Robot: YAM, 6 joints.
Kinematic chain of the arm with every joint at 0, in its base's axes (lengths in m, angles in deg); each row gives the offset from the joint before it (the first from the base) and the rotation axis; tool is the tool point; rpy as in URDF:
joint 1: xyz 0 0 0.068 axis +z
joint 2: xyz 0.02 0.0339 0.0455 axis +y
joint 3: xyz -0.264 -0.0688 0 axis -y
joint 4: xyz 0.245 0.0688 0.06 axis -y
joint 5: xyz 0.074 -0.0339 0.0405 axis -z
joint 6: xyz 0.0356 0 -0.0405 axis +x
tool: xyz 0 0 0 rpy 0 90 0
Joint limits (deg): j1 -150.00..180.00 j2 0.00..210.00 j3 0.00..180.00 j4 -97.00..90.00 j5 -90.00..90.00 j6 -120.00..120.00
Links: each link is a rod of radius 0.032 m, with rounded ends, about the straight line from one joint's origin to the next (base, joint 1, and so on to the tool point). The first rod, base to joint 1, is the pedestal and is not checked.
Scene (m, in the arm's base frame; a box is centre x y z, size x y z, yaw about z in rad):
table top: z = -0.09
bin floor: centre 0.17 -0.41 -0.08 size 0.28 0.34 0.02 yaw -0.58
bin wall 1: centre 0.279 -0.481 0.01 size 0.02 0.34 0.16 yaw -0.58
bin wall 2: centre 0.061 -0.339 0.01 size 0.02 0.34 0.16 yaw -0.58
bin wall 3: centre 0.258 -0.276 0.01 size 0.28 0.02 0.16 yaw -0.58
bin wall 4: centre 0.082 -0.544 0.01 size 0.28 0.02 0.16 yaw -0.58
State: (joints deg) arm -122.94 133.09 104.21 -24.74 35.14 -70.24
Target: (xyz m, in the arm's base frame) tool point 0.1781 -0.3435 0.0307
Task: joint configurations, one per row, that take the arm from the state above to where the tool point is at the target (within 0.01 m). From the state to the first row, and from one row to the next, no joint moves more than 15 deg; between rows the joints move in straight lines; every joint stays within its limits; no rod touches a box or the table.
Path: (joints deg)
1: -110.80 131.82 103.81 -27.28 33.32 -71.24
2: -98.66 130.55 103.40 -29.82 31.50 -72.23
3: -86.52 129.28 103.00 -32.36 29.68 -73.23
4: -73.23 131.56 90.56 -34.40 30.00 -71.73
5: -59.93 133.83 78.12 -36.44 30.31 -70.24

